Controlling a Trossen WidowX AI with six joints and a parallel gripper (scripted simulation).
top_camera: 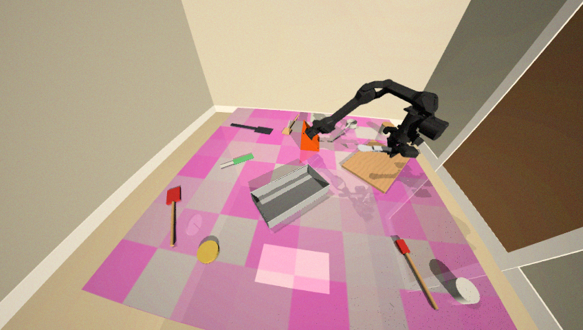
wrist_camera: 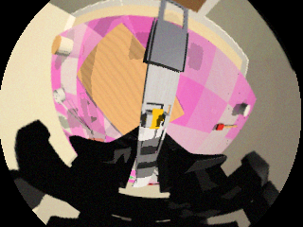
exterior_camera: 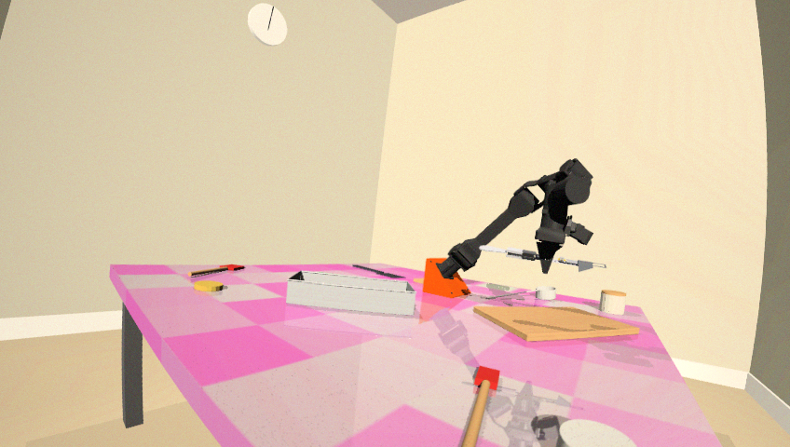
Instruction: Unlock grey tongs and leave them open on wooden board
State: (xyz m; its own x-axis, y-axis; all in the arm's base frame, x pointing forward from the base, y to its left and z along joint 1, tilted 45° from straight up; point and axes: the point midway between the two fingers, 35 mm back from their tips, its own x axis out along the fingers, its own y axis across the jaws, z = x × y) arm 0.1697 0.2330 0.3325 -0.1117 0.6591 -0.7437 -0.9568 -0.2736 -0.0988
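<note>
My gripper tip is now 10 cm past the wooden board, 1 cm to the right of it and 13 cm above it. The rest, counted from my gripper tip: yellow lock piece (1 cm behind, 3 cm to the left, 3 cm above); then beige cup (46 cm behind, 11 cm to the left, 10 cm below); then roasting tin (24 cm ahead, 40 cm to the right, 11 cm below).
</note>
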